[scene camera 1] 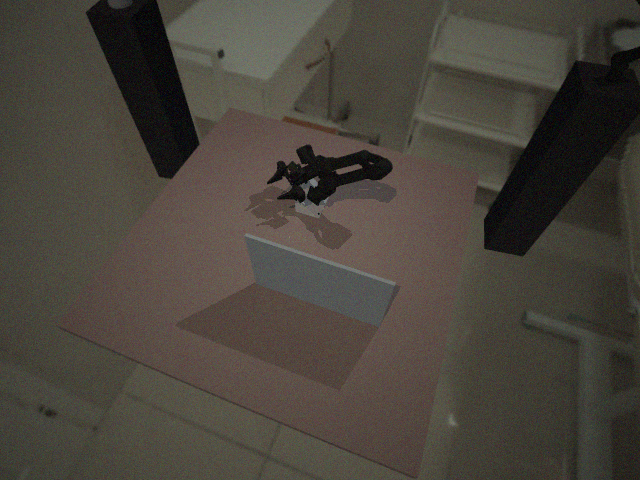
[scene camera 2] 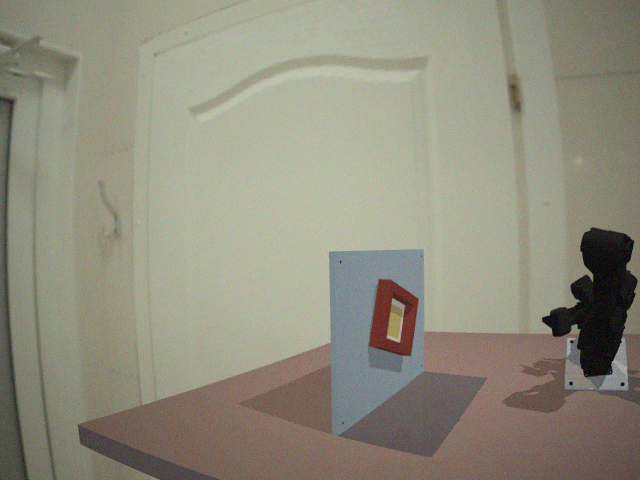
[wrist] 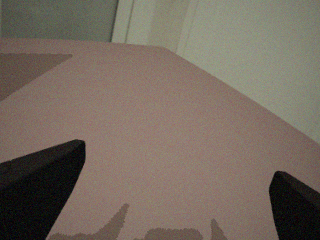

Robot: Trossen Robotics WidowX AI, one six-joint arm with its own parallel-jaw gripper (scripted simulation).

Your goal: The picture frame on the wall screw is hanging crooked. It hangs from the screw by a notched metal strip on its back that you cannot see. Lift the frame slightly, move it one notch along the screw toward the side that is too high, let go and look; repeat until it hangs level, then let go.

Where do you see a wall panel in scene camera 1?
At 339, 288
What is my gripper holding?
Nothing.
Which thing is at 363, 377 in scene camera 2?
A wall panel.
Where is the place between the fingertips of my gripper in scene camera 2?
At 553, 315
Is my gripper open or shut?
Open.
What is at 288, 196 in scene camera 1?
My gripper.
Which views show the red picture frame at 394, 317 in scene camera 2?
Scene camera 2 only.
